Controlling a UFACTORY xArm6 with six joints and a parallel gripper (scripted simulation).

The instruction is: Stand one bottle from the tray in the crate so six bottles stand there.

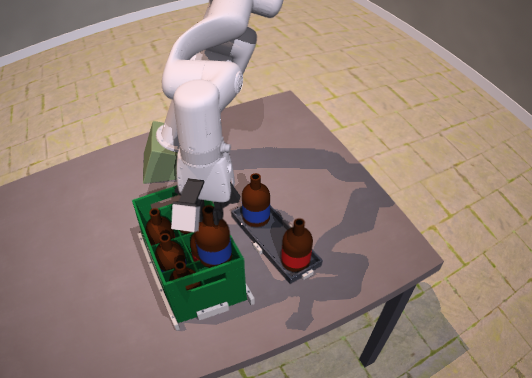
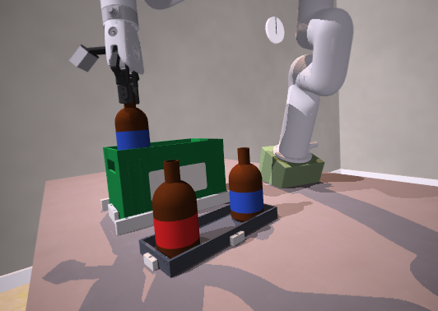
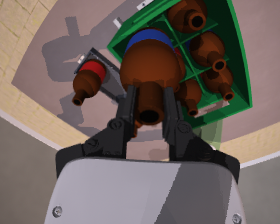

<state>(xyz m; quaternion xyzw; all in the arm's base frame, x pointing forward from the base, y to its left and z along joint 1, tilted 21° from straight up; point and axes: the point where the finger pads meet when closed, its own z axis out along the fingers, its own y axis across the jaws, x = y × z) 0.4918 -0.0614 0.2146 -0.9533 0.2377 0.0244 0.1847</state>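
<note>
My gripper is now 80 mm past the green crate, 60 mm to the left of it and 210 mm above it. The rest, counted from my hand: dark tray (120 mm behind, 180 mm to the left, 280 mm below).
</note>
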